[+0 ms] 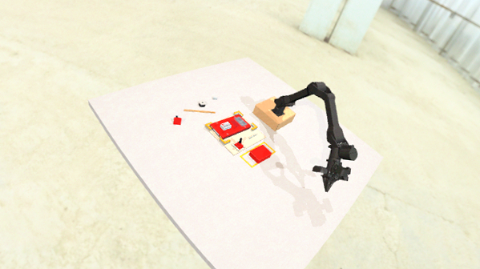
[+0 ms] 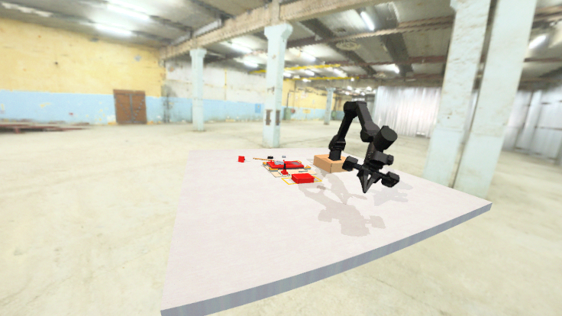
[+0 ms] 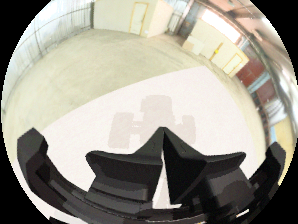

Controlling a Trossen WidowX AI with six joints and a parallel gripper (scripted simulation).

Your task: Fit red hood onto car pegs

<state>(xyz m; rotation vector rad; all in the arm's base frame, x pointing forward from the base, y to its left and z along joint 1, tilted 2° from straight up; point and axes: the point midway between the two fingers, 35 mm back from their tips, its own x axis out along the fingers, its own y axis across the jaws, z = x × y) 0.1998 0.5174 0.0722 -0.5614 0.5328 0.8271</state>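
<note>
The red hood is 6 cm ahead of my gripper tip, 36 cm to the right of it and 7 cm below it. Also, from my gripper tip: thin wooden stick: 17 cm ahead, 76 cm to the right, 8 cm below; engine block: 12 cm ahead, 58 cm to the right, 6 cm below; tan jig: 8 cm ahead, 56 cm to the right, 8 cm below.
</note>
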